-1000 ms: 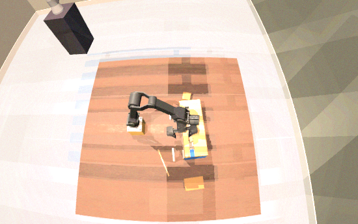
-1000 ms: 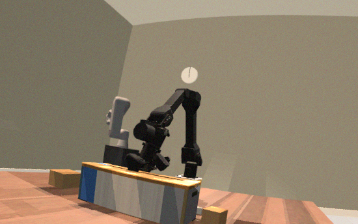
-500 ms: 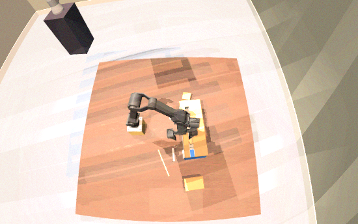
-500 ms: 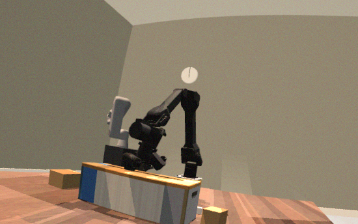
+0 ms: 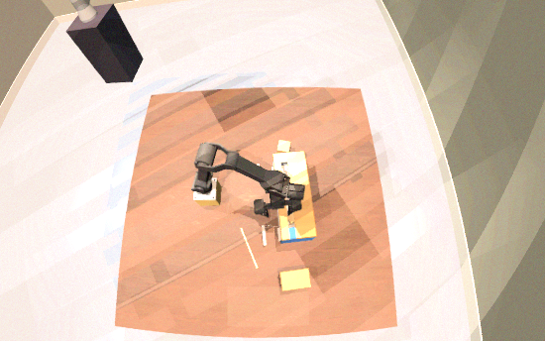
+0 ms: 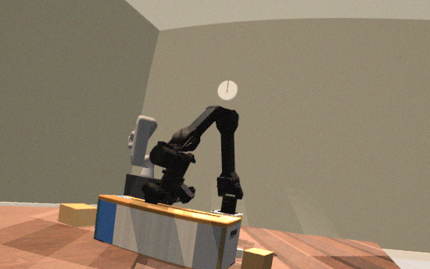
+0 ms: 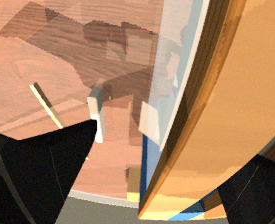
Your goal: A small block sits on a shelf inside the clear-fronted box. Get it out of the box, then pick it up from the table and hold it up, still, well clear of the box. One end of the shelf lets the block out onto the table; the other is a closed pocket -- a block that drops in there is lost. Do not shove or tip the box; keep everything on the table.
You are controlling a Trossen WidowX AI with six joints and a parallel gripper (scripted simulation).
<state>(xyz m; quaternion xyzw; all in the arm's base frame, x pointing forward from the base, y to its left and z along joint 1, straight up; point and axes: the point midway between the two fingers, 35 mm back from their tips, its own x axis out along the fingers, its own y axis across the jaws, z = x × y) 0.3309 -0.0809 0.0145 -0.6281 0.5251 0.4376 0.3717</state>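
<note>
The thin stick is 120 mm behind my gripper tip, 140 mm to the right of it and 80 mm below it.
</note>
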